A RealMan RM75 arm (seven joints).
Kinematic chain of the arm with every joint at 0, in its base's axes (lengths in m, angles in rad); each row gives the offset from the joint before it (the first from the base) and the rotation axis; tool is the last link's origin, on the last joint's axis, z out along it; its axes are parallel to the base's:
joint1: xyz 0 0 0.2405 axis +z
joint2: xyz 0 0 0 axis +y
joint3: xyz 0 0 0.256 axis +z
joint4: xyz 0 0 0 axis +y
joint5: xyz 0 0 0.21 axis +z
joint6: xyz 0 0 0 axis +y
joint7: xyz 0 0 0.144 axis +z
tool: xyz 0 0 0
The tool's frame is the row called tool.
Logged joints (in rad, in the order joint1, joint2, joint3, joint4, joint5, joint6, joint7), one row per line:
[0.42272, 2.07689, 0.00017, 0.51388, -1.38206, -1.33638, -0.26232]
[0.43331, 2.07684, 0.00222, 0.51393, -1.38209, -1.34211, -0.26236]
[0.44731, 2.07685, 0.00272, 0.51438, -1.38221, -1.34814, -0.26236]
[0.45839, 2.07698, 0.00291, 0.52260, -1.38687, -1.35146, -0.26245]
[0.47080, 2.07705, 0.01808, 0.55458, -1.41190, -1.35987, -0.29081]
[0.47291, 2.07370, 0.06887, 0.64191, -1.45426, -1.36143, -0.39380]
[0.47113, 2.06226, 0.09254, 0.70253, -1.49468, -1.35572, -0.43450]
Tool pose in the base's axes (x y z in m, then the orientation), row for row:
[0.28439, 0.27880, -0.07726, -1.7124, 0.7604, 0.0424]
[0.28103, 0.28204, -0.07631, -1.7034, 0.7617, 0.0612]
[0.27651, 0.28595, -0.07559, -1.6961, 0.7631, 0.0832]
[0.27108, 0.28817, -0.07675, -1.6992, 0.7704, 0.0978]
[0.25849, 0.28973, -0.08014, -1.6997, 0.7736, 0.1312]
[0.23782, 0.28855, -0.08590, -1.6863, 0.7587, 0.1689]
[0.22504, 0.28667, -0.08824, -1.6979, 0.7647, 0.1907]
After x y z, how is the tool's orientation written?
As angles about the fixed x, y, z axes (roll, pitch, yaw), in radians.
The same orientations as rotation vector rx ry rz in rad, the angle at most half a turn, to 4 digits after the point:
[-1.6360, 0.5286, 0.6789]
[-1.6341, 0.5172, 0.6907]
[-1.6348, 0.5030, 0.7055]
[-1.6414, 0.4961, 0.7235]
[-1.6529, 0.4720, 0.7510]
[-1.6557, 0.4347, 0.7620]
[-1.6727, 0.4180, 0.7869]

